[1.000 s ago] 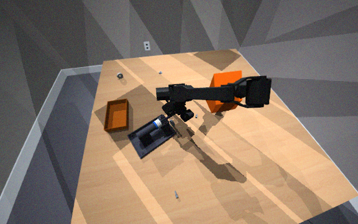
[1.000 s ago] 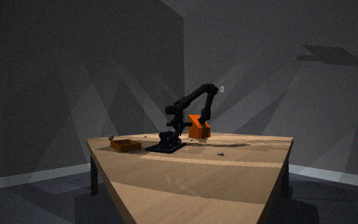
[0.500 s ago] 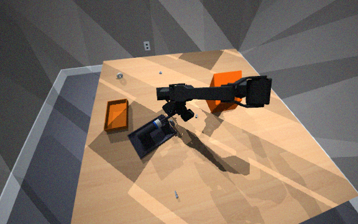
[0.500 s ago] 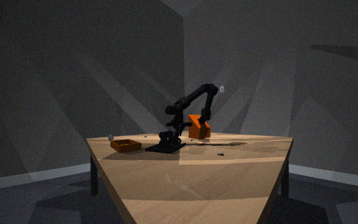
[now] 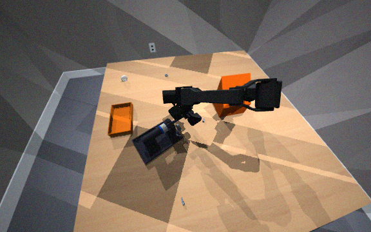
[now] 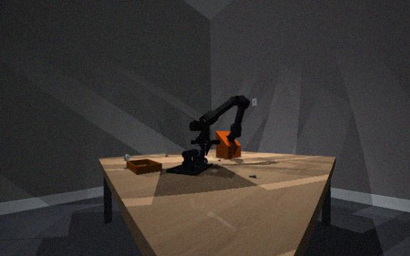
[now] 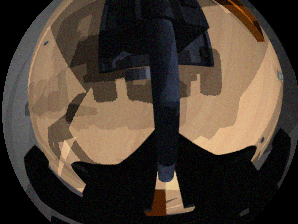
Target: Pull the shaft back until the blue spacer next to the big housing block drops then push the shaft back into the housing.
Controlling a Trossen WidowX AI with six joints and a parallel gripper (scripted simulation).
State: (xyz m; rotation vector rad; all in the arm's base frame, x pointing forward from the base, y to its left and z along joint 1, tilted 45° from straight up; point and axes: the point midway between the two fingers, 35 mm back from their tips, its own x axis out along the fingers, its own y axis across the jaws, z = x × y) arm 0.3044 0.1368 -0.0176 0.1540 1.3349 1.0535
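The shaft lies 6 cm ahead of my gripper tip, 4 cm to the left of it and 3 cm above it. From my gripper tip the other things lie so: orange tray 37 cm ahead, 4 cm to the right, 4 cm below; white spacer ring 11 cm ahead, 7 cm to the left, 3 cm above; blue spacer 13 cm ahead, 8 cm to the left, 3 cm above.
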